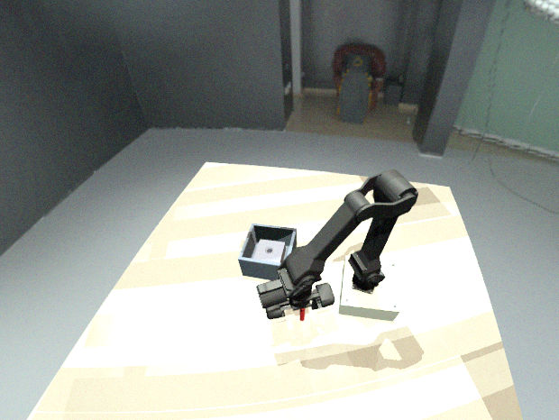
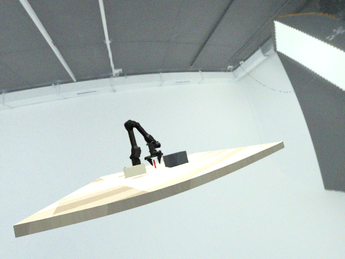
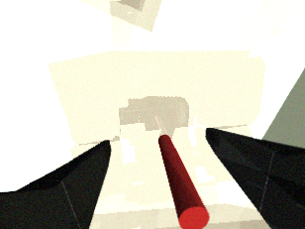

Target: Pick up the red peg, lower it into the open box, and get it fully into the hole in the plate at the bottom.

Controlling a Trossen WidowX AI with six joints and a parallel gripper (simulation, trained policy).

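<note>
The red peg is 20 mm behind my gripper tip, 10 mm to the left of it and 10 mm above it. The rest, counted from my gripper tip: grey box (170 mm ahead, 150 mm to the right).
</note>
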